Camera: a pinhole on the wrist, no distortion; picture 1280 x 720 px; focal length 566.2 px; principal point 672.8 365.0 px. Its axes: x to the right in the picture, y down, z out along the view. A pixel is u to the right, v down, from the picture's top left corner.
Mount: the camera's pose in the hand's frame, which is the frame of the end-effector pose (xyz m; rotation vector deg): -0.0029 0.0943 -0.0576 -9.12 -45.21 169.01
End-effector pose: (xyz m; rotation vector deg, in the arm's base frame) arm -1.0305 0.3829 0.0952 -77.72 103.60 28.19
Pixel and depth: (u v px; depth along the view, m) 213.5 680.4 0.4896
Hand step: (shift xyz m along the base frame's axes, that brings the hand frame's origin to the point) 0.4566 -0.1575 -0.3384
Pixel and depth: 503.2 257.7 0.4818
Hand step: 0.2173 0.2141 -0.3045
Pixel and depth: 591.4 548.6 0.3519
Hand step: 0.2401 0.0741 -0.0860
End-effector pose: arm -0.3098 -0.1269 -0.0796 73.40 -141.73 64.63
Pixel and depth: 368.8 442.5 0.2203
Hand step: 0.0119 -0.1596 -0.0233
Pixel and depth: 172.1 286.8 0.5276
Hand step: -0.0392 -0.6295 -0.0771
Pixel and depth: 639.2 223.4 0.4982
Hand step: 0.1426 -0.2925 -0.2959
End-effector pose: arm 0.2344 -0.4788 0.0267 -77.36 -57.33 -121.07
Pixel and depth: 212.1 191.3 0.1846
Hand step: 0.0538 0.0877 0.1637
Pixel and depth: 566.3 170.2 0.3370
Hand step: 0.1777 0.2133 0.1076
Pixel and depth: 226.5 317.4 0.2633
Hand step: 0.0153 0.1787 0.1938
